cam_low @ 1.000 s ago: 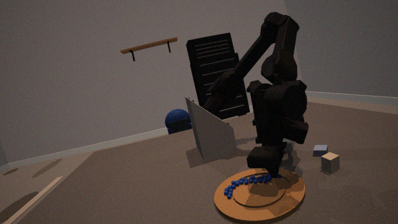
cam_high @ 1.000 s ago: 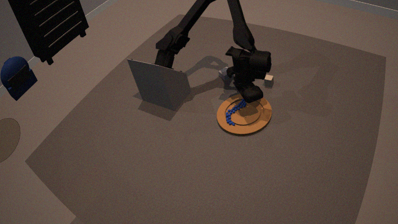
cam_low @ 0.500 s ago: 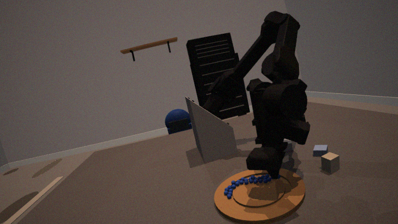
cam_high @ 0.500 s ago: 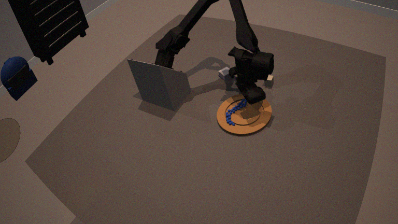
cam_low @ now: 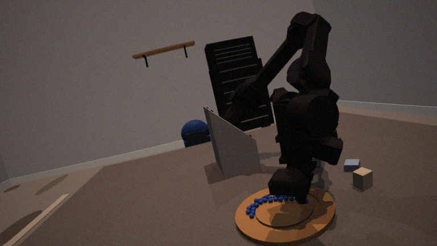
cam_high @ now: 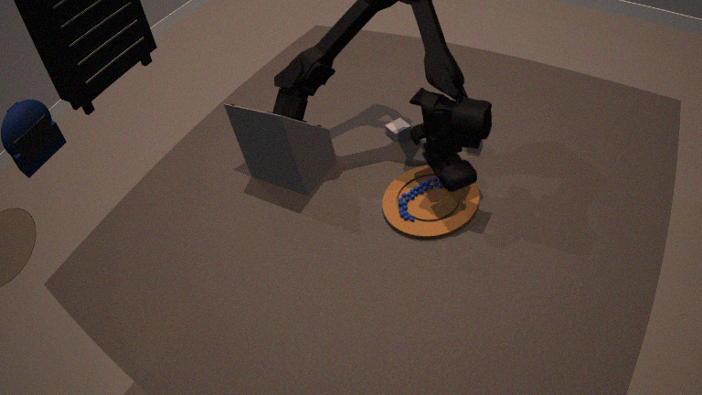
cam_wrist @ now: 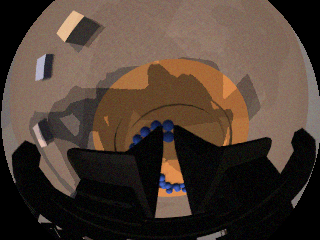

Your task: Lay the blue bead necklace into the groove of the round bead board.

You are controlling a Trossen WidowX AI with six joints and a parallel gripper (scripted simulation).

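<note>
Now: the tan cube 150 mm to the left of my gripper tip and 10 mm behind it. From my gripper tip the other things lie so: white block (200 mm behind, 120 mm to the left, 10 mm below); then pale blue block (180 mm to the left, 90 mm behind, 10 mm below).
</note>
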